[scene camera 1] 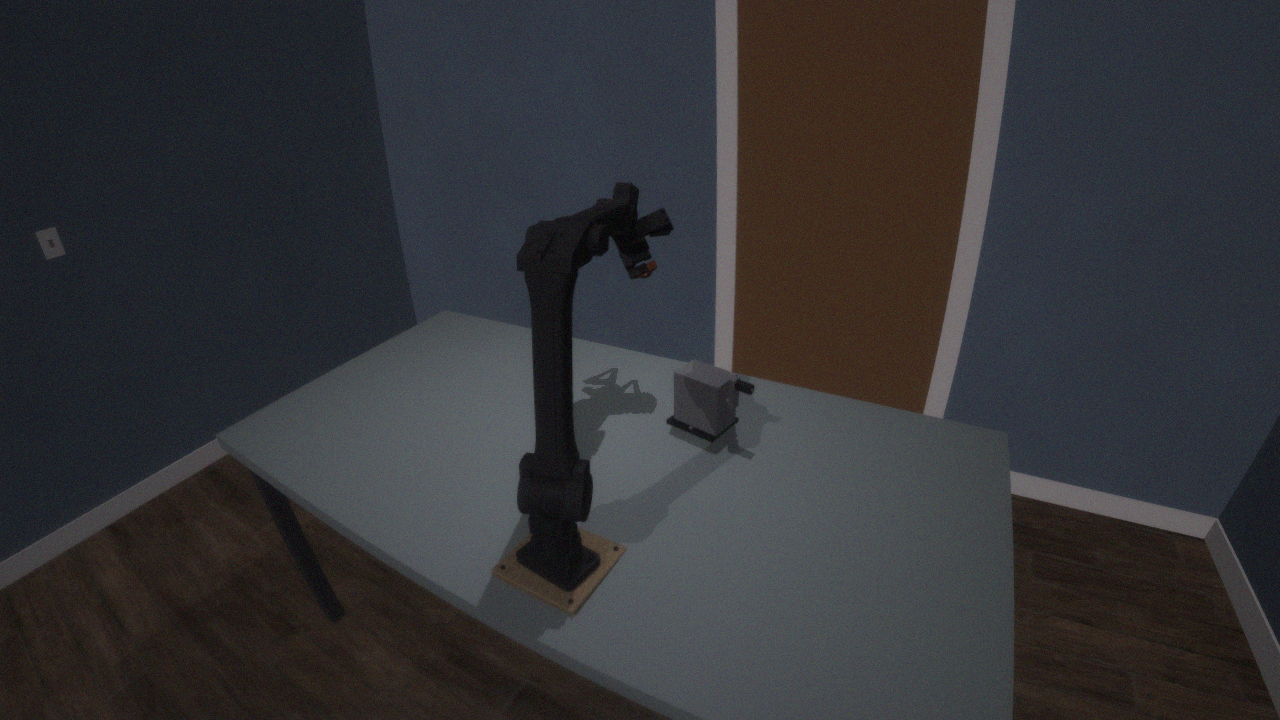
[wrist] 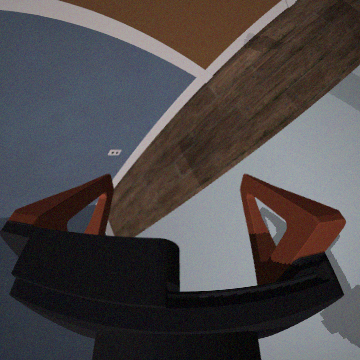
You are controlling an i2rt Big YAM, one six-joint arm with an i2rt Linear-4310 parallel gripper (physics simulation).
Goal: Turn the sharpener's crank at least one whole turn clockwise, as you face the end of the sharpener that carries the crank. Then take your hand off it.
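Note:
The sharpener is a light grey box on a dark base, standing on the table toward its far edge. Its crank, with a dark handle, sticks out from the right-hand end in the scene view, near the top of the box. The sharpener does not show in the wrist view. My gripper is open and empty, with its orange fingers wide apart. It hangs high above the table, up and to the left of the sharpener in the scene view, well apart from the crank. One finger is mostly hidden in the scene view.
The pale table carries my arm's base plate near its front edge. Shadows of the arm fall left of and in front of the sharpener. Behind the table are a blue wall and a brown door panel.

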